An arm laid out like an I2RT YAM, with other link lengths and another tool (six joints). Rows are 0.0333 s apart.
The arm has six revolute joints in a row. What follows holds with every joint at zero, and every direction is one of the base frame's. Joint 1 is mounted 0.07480 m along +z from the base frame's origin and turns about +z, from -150.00 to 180.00 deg. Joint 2 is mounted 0.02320 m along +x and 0.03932 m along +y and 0.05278 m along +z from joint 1 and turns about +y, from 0.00 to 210.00 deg. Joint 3 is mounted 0.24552 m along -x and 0.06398 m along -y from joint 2 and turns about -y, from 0.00 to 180.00 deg. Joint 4 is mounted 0.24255 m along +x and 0.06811 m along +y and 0.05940 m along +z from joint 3 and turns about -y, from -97.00 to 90.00 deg. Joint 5 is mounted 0.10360 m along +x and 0.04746 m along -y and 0.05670 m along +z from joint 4 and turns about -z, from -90.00 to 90.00 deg. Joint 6 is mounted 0.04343 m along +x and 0.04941 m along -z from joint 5 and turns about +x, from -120.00 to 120.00 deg. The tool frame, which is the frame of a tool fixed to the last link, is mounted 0.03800 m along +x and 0.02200 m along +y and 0.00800 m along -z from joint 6; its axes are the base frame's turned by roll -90.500, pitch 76.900 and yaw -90.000 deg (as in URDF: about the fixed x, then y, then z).
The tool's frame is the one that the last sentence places.
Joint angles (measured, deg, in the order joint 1, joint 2, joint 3, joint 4, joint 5, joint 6), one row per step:
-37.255, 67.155, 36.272, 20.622, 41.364, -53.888
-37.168, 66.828, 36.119, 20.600, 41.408, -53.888
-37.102, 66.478, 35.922, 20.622, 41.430, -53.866
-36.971, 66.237, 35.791, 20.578, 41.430, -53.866
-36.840, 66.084, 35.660, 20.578, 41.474, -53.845
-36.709, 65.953, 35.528, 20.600, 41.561, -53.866
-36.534, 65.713, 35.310, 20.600, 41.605, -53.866
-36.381, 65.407, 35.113, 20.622, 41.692, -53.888
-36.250, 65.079, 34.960, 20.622, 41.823, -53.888
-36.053, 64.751, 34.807, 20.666, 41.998, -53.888
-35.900, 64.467, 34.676, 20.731, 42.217, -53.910
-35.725, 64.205, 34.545, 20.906, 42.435, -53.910
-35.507, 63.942, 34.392, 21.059, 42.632, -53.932
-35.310, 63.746, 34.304, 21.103, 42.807, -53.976
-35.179, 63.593, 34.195, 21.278, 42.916, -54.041
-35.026, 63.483, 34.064, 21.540, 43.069, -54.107
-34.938, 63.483, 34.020, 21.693, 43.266, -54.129
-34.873, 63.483, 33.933, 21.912, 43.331, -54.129
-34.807, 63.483, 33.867, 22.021, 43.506, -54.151
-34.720, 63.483, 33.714, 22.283, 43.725, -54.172
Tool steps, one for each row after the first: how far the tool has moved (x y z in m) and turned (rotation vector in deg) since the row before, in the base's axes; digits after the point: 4 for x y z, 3 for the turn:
-0.0004, 0.0009, 0.0006, -0.098, -0.116, 0.044
-0.0006, 0.0009, 0.0005, -0.105, -0.159, 0.041
-0.0001, 0.0010, 0.0002, -0.040, -0.053, 0.131
0.0001, 0.0008, -0.0001, -0.015, -0.033, 0.085
0.0000, 0.0008, -0.0002, -0.029, 0.013, 0.048
-0.0001, 0.0012, -0.0003, -0.019, -0.013, 0.132
-0.0003, 0.0011, 0.0003, -0.094, -0.075, 0.070
-0.0004, 0.0010, 0.0007, -0.121, -0.128, 0.002
-0.0002, 0.0012, 0.0008, -0.152, -0.160, 0.024
-0.0003, 0.0010, 0.0008, -0.161, -0.135, -0.061
-0.0001, 0.0010, 0.0010, -0.206, -0.228, -0.040
0.0000, 0.0012, 0.0007, -0.182, -0.175, 0.026
0.0001, 0.0010, 0.0005, -0.118, -0.066, 0.029
0.0000, 0.0007, 0.0005, -0.152, -0.107, 0.030
0.0001, 0.0007, 0.0004, -0.169, -0.121, 0.008
0.0001, 0.0003, 0.0001, -0.089, -0.052, -0.105
0.0002, 0.0002, 0.0000, -0.083, -0.103, 0.001
0.0000, 0.0002, -0.0001, -0.048, -0.001, -0.105
-0.0001, 0.0003, -0.0003, -0.090, -0.053, -0.128

